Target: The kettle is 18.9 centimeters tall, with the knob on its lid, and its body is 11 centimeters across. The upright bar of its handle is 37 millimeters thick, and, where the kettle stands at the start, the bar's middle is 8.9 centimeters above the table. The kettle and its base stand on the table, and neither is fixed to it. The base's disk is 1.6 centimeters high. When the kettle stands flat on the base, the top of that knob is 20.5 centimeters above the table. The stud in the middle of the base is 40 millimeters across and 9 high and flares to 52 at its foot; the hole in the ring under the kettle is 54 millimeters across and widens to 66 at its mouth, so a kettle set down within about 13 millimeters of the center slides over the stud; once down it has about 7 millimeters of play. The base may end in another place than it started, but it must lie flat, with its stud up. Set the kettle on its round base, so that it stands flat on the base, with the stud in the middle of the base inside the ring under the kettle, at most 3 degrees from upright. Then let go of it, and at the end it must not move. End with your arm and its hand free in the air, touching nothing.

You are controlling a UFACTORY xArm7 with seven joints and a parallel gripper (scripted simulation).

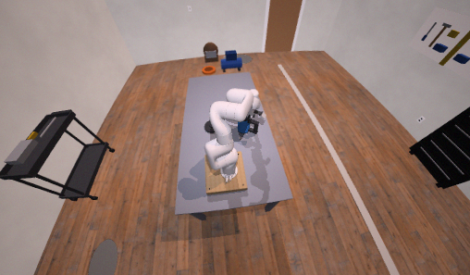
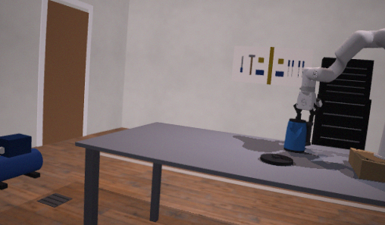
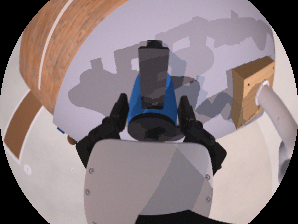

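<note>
Right now my hand is 2 cm short of the blue kettle, 3 cm to the right of it and 8 cm above it. From my hand the other things lie so: black round base (6 cm ahead, 36 cm to the left, 17 cm below).
</note>
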